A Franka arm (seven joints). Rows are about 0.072 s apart.
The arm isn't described. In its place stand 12 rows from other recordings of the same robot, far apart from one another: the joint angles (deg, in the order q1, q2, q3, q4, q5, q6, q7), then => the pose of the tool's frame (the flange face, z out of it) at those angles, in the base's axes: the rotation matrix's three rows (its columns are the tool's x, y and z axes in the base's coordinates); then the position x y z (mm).
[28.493, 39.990, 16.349, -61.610, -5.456, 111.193, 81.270] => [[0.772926, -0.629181, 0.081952], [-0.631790, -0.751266, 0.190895], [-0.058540, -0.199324, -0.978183]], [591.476, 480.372, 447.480]
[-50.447, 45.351, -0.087, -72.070, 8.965, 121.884, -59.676] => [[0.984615, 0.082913, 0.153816], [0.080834, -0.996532, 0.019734], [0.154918, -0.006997, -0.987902]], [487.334, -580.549, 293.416]
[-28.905, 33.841, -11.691, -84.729, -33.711, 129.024, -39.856] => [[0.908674, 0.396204, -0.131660], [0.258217, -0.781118, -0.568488], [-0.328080, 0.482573, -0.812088]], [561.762, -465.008, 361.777]
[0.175, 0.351, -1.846, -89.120, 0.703, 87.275, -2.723] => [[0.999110, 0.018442, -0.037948], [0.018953, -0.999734, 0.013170], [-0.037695, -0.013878, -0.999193]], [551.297, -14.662, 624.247]
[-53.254, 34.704, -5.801, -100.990, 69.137, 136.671, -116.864] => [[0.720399, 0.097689, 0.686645], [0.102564, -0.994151, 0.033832], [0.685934, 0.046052, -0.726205]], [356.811, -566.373, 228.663]
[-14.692, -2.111, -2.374, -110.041, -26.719, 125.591, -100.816] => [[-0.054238, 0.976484, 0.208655], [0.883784, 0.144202, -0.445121], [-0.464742, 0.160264, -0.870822]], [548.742, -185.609, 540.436]
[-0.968, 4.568, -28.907, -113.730, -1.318, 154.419, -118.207] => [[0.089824, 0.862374, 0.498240], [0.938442, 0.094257, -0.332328], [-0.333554, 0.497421, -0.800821]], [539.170, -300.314, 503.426]
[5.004, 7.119, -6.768, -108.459, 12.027, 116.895, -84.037] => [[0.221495, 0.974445, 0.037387], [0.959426, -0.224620, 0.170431], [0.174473, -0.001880, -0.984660]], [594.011, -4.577, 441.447]
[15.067, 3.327, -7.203, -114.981, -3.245, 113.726, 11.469] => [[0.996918, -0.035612, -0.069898], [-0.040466, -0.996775, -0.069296], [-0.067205, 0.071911, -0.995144]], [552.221, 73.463, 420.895]
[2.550, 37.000, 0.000, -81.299, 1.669, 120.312, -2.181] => [[0.997055, 0.068673, 0.034146], [0.067778, -0.997343, 0.026689], [0.035888, -0.024296, -0.999060]], [724.212, 33.651, 322.490]
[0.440, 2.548, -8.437, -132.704, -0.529, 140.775, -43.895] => [[0.802884, 0.588663, 0.094090], [0.593045, -0.804761, -0.025656], [0.060618, 0.076399, -0.995233]], [518.203, -72.723, 332.596]
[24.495, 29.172, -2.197, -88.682, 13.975, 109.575, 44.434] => [[0.861351, -0.466526, -0.201068], [-0.445276, -0.883859, 0.143255], [-0.244547, -0.033862, -0.969046]], [618.212, 275.950, 345.433]
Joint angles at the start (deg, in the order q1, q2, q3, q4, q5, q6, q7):
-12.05, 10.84, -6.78, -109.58, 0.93, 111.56, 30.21
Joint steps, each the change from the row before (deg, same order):
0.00, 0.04, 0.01, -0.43, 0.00, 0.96, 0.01
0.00, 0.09, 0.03, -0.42, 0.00, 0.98, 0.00
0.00, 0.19, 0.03, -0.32, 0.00, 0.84, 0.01
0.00, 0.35, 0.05, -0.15, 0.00, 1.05, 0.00
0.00, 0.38, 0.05, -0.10, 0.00, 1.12, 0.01
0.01, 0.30, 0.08, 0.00, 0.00, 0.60, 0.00
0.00, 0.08, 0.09, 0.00, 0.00, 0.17, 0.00
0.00, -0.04, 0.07, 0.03, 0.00, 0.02, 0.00
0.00, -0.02, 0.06, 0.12, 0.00, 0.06, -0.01
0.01, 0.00, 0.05, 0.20, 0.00, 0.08, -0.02
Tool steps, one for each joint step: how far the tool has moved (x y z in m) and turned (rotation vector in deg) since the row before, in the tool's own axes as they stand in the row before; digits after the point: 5 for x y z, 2 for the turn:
0.00049, -0.00033, 0.00248, 0.24, 0.43, 0.01
0.00049, -0.00058, 0.00286, 0.23, 0.41, -0.02
0.00067, -0.00072, 0.00324, 0.15, 0.30, -0.01
0.00160, -0.00155, 0.00311, 0.24, 0.50, -0.05
0.00184, -0.00171, 0.00291, 0.29, 0.58, -0.04
0.00093, -0.00165, 0.00211, 0.13, 0.27, -0.09
-0.00008, -0.00101, 0.00056, 0.05, 0.08, -0.09
-0.00029, -0.00064, -0.00067, 0.06, 0.07, -0.07
0.00013, -0.00079, -0.00127, 0.11, 0.17, -0.07
0.00044, -0.00098, -0.00175, 0.15, 0.24, -0.08

